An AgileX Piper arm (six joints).
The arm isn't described. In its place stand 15 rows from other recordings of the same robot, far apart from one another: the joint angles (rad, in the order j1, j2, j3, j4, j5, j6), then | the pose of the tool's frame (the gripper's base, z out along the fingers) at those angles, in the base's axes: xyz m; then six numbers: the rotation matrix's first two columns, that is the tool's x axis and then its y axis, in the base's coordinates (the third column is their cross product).
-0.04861, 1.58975, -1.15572, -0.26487, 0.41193, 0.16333 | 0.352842 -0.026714 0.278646 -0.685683 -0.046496 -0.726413 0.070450 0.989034 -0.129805
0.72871, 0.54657, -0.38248, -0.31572, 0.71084, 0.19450 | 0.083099 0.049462 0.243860 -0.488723 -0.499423 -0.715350 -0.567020 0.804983 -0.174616
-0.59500, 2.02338, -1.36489, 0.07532, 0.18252, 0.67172 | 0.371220 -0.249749 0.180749 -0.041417 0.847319 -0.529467 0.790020 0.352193 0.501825
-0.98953, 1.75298, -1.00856, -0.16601, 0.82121, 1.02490 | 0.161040 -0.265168 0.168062 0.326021 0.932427 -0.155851 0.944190 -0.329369 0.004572
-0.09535, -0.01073, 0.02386, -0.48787, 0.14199, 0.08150 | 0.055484 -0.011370 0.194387 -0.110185 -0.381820 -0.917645 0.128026 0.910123 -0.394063
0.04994, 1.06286, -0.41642, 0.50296, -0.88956, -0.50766 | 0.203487 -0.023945 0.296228 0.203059 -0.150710 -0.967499 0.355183 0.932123 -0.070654
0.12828, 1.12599, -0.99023, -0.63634, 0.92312, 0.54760 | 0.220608 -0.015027 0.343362 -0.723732 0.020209 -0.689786 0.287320 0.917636 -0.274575
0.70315, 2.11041, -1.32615, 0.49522, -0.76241, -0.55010 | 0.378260 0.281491 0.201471 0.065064 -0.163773 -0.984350 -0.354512 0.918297 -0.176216
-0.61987, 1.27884, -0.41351, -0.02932, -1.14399, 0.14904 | 0.192425 -0.134353 0.276741 0.364835 -0.092781 -0.926438 0.515471 0.848745 0.117994
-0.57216, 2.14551, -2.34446, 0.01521, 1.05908, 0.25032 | 0.408758 -0.261813 0.367379 -0.431623 0.581163 -0.689892 0.665436 0.721485 0.191454
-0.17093, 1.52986, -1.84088, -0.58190, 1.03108, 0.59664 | 0.306093 -0.096376 0.482266 -0.350764 0.299784 -0.887183 0.663916 0.747743 -0.009825
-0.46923, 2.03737, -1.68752, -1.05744, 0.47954, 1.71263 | 0.413360 -0.250578 0.273099 0.139988 0.596601 -0.790235 0.836383 0.355922 0.416872
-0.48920, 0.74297, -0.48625, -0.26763, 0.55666, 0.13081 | 0.115257 -0.075762 0.263106 -0.627292 0.224272 -0.745793 0.499903 0.850260 -0.164785
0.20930, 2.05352, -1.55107, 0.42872, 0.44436, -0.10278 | 0.450915 0.112404 0.208466 -0.780084 0.120591 -0.613944 -0.105521 0.941838 0.319073
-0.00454, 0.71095, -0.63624, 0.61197, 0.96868, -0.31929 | 0.114166 0.042566 0.300921 -0.774428 0.055524 -0.630220 -0.259673 0.880471 0.396663
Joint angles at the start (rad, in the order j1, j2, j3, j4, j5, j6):
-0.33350 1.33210 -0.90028 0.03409 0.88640 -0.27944
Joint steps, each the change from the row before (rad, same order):
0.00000 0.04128 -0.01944 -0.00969 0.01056 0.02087
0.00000 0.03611 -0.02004 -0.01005 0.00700 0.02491
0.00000 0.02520 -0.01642 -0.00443 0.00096 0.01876
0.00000 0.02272 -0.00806 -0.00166 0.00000 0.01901
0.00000 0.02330 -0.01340 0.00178 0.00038 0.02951
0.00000 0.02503 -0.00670 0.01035 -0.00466 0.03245
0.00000 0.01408 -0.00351 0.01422 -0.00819 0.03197
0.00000 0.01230 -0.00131 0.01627 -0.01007 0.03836
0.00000 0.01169 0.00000 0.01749 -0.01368 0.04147
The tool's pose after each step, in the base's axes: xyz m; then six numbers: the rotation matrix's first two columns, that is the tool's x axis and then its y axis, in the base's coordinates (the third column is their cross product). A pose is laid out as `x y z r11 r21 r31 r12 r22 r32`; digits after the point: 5 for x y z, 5 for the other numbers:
0.23868 -0.08085 0.25145 -0.95159 0.07472 -0.29816 0.09537 0.99391 -0.05530
0.24518 -0.08385 0.24740 -0.95643 0.09547 -0.27590 0.11403 0.99212 -0.05198
0.25044 -0.08601 0.24513 -0.95718 0.11227 -0.26682 0.12978 0.99034 -0.04885
0.25424 -0.08745 0.24119 -0.95837 0.13133 -0.25354 0.14669 0.98827 -0.04257
0.25894 -0.08895 0.23837 -0.95580 0.16234 -0.24513 0.17529 0.98400 -0.03185
0.26333 -0.08969 0.23331 -0.95112 0.20150 -0.23404 0.21027 0.97756 -0.01287
0.26639 -0.08969 0.23047 -0.94198 0.24155 -0.23310 0.24663 0.96908 0.00755
0.26907 -0.08943 0.22759 -0.92881 0.28873 -0.23227 0.28963 0.95664 0.03097
0.27177 -0.08913 0.22462 -0.91157 0.33912 -0.23245 0.33559 0.94035 0.05586

